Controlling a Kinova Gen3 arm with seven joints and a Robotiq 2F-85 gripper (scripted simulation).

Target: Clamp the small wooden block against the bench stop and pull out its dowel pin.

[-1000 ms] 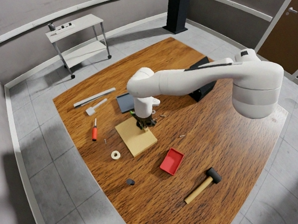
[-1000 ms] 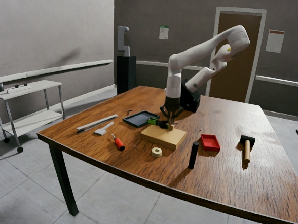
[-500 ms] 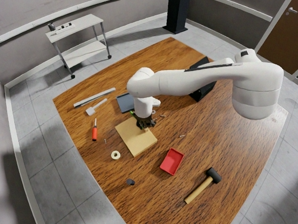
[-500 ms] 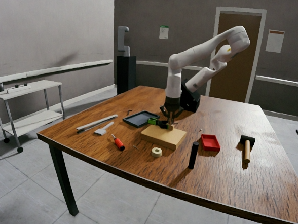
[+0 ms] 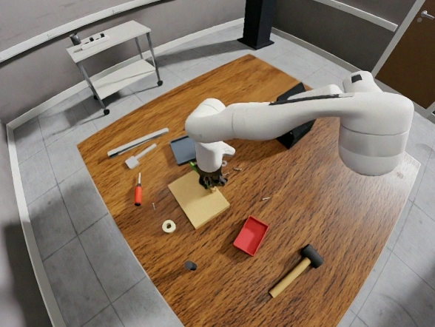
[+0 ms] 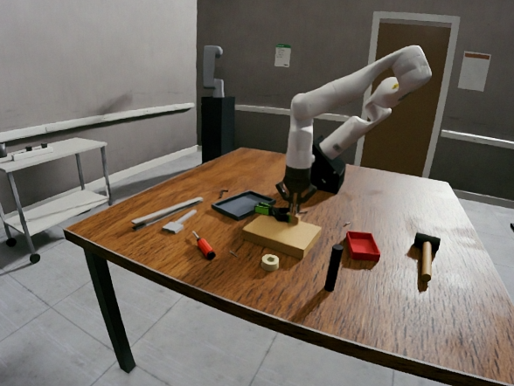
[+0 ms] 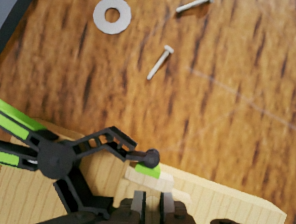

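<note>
Right now the pale dowel pin is 20 mm below my hand. From my hand the other things lie so: wooden block: 40 mm below; then bench board: 60 mm below, 50 mm ahead, 10 mm to the right; then red bin: 230 mm to the left, 70 mm below, 10 mm ahead.
</note>
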